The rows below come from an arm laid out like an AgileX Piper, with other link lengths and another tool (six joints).
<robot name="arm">
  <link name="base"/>
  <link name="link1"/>
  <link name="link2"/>
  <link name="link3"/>
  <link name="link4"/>
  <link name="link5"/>
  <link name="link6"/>
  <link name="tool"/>
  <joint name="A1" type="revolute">
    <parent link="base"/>
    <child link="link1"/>
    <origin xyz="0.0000 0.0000 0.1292"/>
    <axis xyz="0 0 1"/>
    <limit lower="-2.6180" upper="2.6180"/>
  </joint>
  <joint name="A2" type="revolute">
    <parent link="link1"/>
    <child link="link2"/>
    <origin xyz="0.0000 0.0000 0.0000"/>
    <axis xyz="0 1 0"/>
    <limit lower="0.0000" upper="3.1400"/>
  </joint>
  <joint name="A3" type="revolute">
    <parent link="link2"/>
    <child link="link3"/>
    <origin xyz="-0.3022 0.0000 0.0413"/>
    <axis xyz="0 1 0"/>
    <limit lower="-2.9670" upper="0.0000"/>
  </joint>
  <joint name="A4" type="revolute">
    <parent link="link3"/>
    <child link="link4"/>
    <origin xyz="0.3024 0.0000 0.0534"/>
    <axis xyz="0.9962 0 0.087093"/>
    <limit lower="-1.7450" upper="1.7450"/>
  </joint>
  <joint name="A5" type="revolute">
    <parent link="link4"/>
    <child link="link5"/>
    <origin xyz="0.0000 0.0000 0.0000"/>
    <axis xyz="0 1 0"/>
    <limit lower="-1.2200" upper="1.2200"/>
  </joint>
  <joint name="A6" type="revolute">
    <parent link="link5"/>
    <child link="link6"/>
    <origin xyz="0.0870 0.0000 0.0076"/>
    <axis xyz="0.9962 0 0.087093"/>
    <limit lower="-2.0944" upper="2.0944"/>
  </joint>
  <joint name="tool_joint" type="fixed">
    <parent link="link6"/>
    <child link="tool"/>
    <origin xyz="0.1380 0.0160 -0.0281" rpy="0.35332 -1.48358 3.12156"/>
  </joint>
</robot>
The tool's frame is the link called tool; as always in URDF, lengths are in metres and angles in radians.
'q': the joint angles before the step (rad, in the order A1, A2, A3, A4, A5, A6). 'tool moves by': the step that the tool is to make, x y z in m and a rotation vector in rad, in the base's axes. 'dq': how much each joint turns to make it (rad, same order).
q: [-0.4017, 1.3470, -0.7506, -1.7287, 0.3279, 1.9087]
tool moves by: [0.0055, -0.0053, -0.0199, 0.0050, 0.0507, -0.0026]
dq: [-0.0009, 0.0658, -0.0181, -0.0052, 0.0089, -0.0074]
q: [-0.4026, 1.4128, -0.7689, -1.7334, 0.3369, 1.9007]
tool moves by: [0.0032, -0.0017, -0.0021, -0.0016, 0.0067, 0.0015]
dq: [0.0000, 0.0165, -0.0112, -0.0030, 0.0008, -0.0014]
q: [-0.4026, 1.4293, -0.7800, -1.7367, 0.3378, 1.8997]
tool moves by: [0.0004, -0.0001, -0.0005, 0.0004, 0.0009, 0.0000]
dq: [0.0002, 0.0023, -0.0011, -0.0004, 0.0002, 0.0006]
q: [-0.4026, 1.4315, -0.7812, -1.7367, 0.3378, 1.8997]
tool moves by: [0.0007, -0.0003, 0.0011, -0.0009, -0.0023, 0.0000]
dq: [0.0000, 0.0002, -0.0027, 0.0000, -0.0001, 0.0000]
